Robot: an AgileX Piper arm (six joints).
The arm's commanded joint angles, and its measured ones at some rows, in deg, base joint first. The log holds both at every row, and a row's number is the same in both.
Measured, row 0:
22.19 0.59 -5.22 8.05 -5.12 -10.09
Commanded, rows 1 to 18:
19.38 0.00 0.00 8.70 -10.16 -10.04
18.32 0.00 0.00 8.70 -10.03 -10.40
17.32 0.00 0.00 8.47 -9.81 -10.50
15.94 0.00 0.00 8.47 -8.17 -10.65
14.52 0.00 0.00 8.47 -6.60 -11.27
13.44 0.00 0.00 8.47 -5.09 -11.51
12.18 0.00 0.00 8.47 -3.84 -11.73
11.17 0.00 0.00 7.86 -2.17 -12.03
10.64 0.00 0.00 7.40 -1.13 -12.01
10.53 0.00 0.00 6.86 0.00 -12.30
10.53 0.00 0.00 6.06 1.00 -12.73
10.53 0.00 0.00 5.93 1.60 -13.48
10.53 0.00 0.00 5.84 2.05 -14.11
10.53 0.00 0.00 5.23 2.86 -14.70
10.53 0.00 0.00 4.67 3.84 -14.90
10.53 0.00 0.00 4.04 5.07 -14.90
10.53 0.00 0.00 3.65 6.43 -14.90
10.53 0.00 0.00 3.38 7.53 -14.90
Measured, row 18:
10.88 0.14 -0.21 5.56 3.06 -14.02
